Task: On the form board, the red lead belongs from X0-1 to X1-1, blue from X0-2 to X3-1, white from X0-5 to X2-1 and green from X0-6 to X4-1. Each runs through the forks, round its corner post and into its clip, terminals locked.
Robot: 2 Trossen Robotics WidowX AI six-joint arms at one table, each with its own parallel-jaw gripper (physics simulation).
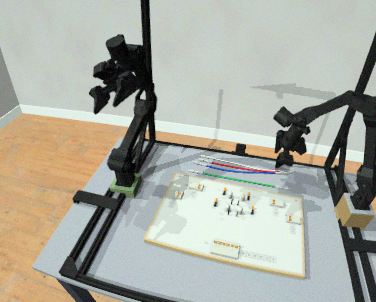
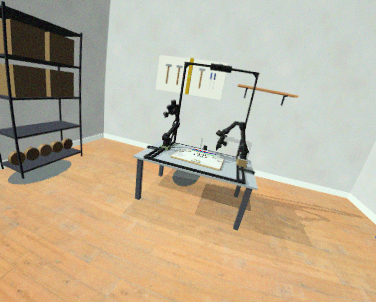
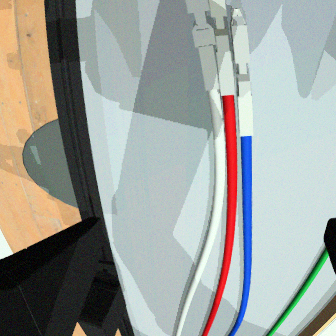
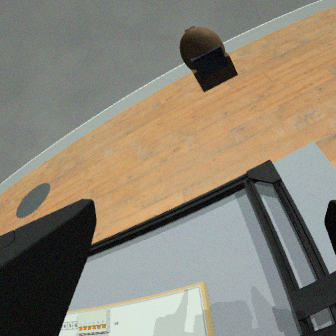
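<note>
White, red and blue leads lie close together behind the form board. The green lead lies nearer its back edge. The X0 block is at the front; posts and forks stand mid-board. My left gripper is open and empty above the table near the leads' right ends. My right gripper is open and empty, raised high at the left. Small labels are unreadable.
Two connector blocks sit at the board's left side and two at its right. A black rail borders the table. A storage rack stands left of the table.
</note>
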